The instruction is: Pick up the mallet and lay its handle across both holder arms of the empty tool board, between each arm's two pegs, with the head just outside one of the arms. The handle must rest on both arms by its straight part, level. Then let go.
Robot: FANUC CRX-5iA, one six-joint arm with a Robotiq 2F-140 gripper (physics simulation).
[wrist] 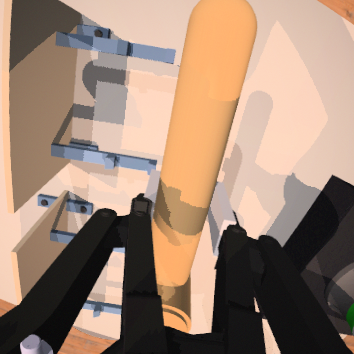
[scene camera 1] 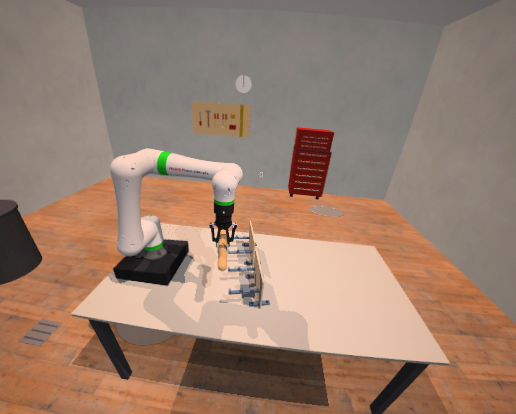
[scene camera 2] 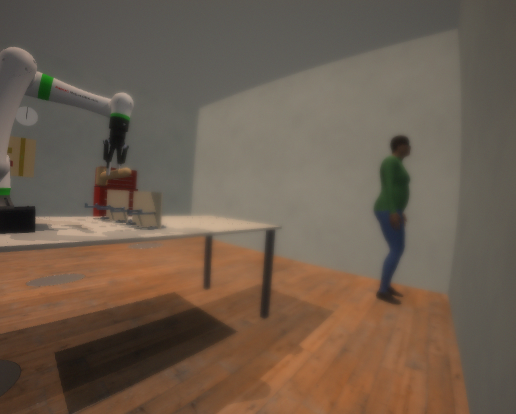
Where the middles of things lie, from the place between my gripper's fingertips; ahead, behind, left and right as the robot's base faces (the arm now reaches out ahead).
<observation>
I see my gripper right at the tan mallet (wrist: 216, 51).
</observation>
